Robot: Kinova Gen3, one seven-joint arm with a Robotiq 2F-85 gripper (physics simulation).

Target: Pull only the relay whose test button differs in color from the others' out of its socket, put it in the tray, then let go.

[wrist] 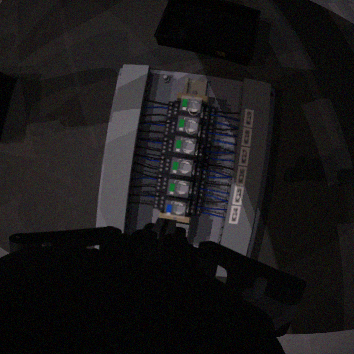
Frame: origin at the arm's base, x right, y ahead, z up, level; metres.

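Where they show: gripper, fingertip midpoint: (165, 231).
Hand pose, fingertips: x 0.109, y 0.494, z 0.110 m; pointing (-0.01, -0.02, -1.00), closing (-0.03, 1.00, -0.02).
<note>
Each offset is from my fingertips to the centre of the thing. "pt": to the spot under its first point.
The relay with the blue test button @(dx +0.008, dy -0.003, dz -0.152 m) (177, 208) is seated at the near end of the row, beside the label K14. The other relays in the row, among them one @(dx -0.019, dy -0.003, dz -0.152 m) (180, 188) next to it and one @(dx -0.131, dy -0.004, dz -0.152 m) (191, 105) at the far end, have green buttons. My gripper (165, 231) is shut and holds nothing. Its dark fingertips are together just on the near side of the blue-button relay, over the rail's near part, which they hide. Whether they touch anything is too dark to tell. A black box @(dx -0.300, dy +0.004, dz -0.182 m) (207, 27) at the top may be the tray; its inside is too dark to make out.
A grey wire duct @(dx -0.041, dy -0.096, dz -0.177 m) (117, 150) runs along the panel's left side. A label strip @(pt dx -0.123, dy +0.093, dz -0.157 m) (256, 125) runs along its right side. Blue and black wires run from both sides of the sockets. Another dark object (5, 100) shows at the left edge.
</note>
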